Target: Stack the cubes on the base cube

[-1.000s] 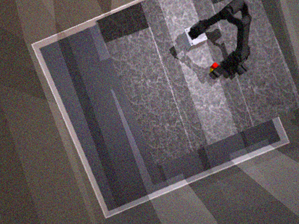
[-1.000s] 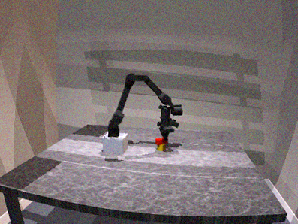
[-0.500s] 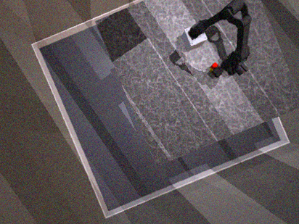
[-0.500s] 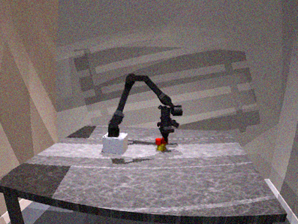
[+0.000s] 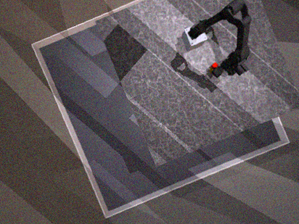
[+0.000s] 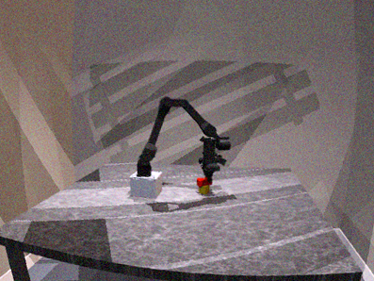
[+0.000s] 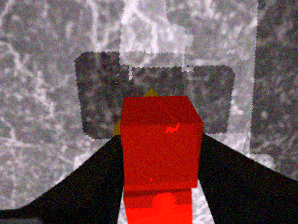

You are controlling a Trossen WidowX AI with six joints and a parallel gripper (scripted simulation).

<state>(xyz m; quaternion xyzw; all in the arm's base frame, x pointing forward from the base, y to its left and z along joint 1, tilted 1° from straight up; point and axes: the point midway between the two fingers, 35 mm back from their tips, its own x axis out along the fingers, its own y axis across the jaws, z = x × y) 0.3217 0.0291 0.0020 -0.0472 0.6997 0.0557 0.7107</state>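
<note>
My gripper tip is 40 mm past the red cube, 10 mm to the left of it and 10 mm above it. The rest, counted from my gripper tip: yellow base cube 20 mm behind, 40 mm below.
</note>
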